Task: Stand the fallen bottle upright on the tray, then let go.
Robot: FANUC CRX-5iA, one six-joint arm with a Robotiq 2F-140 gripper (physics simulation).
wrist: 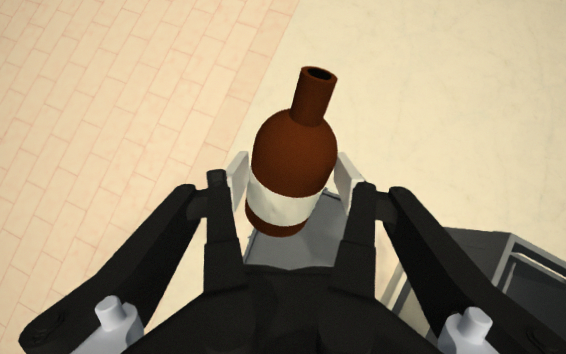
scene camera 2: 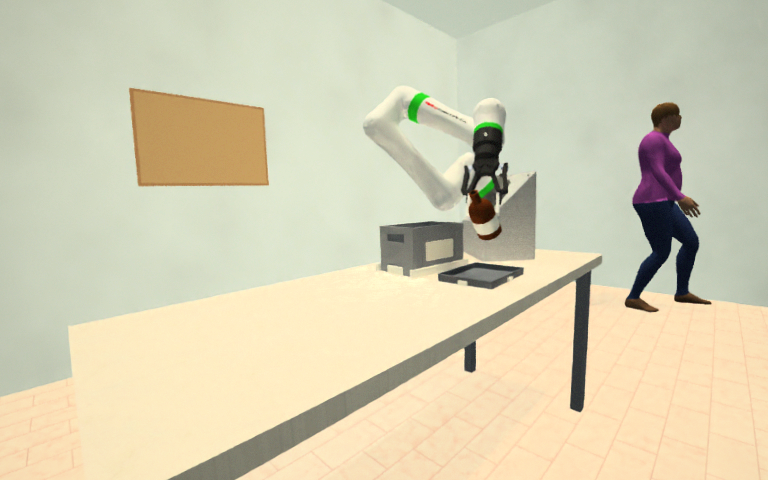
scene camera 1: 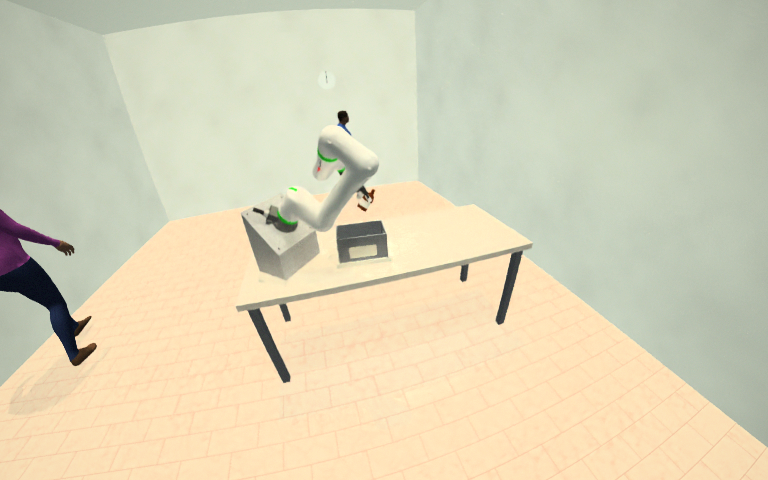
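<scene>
The brown bottle with a white label hangs in the air, tilted, its neck higher than its base. In the scene camera 2 view its neck leans to the left. My gripper is shut on the bottle, with one pale finger pad on each side of its body. The shallow dark grey tray lies on the table well below the bottle, apart from it. The tray does not show in the scene camera 1 view.
A tall grey bin stands beside the tray on the table. The arm's grey pedestal stands near one table end. A person in purple is on the floor away from the table.
</scene>
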